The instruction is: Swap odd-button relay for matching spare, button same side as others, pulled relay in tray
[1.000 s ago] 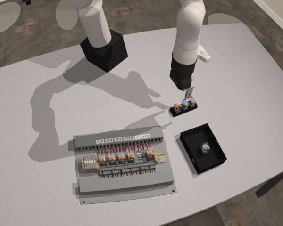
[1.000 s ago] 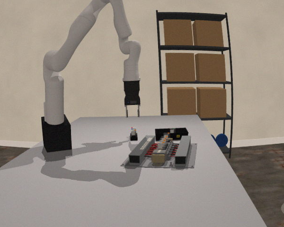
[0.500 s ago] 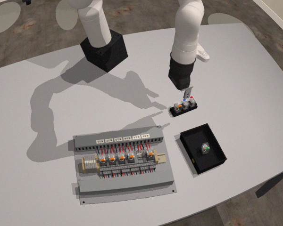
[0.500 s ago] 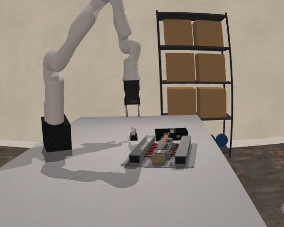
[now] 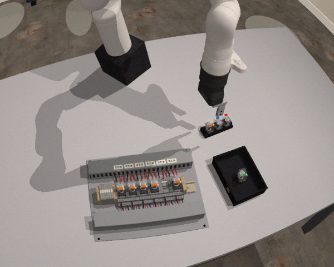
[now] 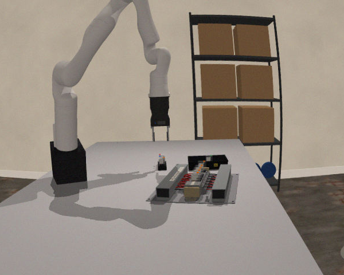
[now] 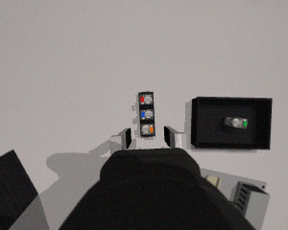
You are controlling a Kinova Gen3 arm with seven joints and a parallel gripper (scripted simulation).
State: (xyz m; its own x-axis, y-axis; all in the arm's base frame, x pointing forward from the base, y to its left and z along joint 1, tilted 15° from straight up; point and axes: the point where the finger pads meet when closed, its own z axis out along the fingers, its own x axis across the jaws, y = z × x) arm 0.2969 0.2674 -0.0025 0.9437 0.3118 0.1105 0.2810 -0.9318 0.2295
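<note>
My hand is 11 cm above the blue-button relay, 3 cm to the right of it and 1 cm past it. From my hand the other things lie so: red-button relay (11 cm below, 6 cm to the left, 2 cm behind); spare holder (12 cm below, 3 cm to the left, 1 cm behind); green-button relay (19 cm ahead, 11 cm below, 6 cm to the left).
</note>
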